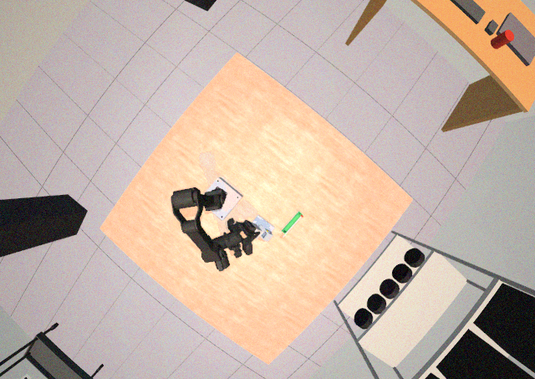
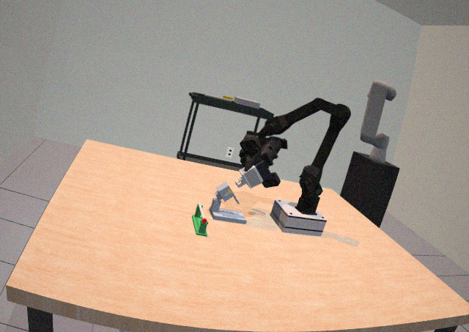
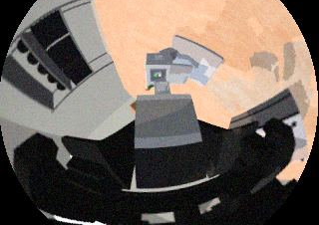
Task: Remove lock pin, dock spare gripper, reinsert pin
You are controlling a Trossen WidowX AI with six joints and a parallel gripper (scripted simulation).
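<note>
The grey mount is 90 mm below my gripper tip, 50 mm ahead of it and 20 mm to the right of it. Also, from my gripper tip: green cradle (160 mm ahead, 120 mm below, 90 mm to the left); spare gripper (10 mm to the right, 10 mm behind, 10 mm above).
</note>
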